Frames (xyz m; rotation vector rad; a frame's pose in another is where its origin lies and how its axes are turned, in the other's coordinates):
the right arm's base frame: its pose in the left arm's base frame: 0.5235 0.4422 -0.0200 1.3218 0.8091 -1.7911
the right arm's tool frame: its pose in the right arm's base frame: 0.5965 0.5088 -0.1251 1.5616 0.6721 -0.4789
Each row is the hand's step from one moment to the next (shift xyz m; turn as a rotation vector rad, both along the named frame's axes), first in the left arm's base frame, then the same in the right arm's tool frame.
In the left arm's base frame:
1: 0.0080 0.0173 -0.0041 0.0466 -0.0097 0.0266
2: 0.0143 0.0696 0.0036 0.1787 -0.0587 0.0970
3: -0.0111 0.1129 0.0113 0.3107 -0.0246 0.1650
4: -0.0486 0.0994 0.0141 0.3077 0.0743 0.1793
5: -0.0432 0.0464 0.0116 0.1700 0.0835 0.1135
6: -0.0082 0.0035 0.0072 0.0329 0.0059 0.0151
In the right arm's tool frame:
1: 0.0118 -0.0150 0.0038 -0.0129 -0.0279 -0.0450
2: 0.0241 -0.0605 0.0287 -0.0521 -0.0889 -0.1848
3: 0.0239 -0.0834 0.0740 -0.0617 -0.2106 -0.2761
4: 0.0056 -0.0558 0.0964 -0.0427 -0.2889 -0.2170
5: -0.0081 -0.0180 0.0614 -0.0225 -0.1976 -0.0960
6: -0.0078 -0.0017 0.0083 -0.0016 -0.0276 -0.0241

